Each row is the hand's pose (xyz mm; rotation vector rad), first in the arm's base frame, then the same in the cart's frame.
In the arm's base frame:
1: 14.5 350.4 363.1 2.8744 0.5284 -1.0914
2: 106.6 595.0 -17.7 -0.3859 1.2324 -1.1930
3: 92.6 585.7 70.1 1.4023 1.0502 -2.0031
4: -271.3 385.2 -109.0 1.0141 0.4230 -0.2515
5: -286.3 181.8 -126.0 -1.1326 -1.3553 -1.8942
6: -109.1 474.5 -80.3 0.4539 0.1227 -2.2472
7: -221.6 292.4 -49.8 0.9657 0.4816 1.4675
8: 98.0 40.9 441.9 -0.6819 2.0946 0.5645
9: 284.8 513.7 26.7 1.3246 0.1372 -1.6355
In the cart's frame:
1: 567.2 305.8 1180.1 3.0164 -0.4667 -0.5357
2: 892.4 348.0 854.8 0.1024 0.9261 -1.8133
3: 850.6 372.5 930.0 2.0603 0.2738 -2.0187
4: 511.0 350.4 631.8 0.9598 -0.2646 -0.6179
5: 384.9 189.5 622.1 1.2969 1.3650 2.2908
6: 677.3 345.8 718.0 0.8993 -0.4790 -2.6690
7: 476.4 266.3 711.3 0.5883 0.0283 0.9930
8: 424.6 34.9 1303.7 -0.1972 1.8669 -0.0980
9: 965.6 202.1 971.7 1.5951 -0.6926 -1.7848

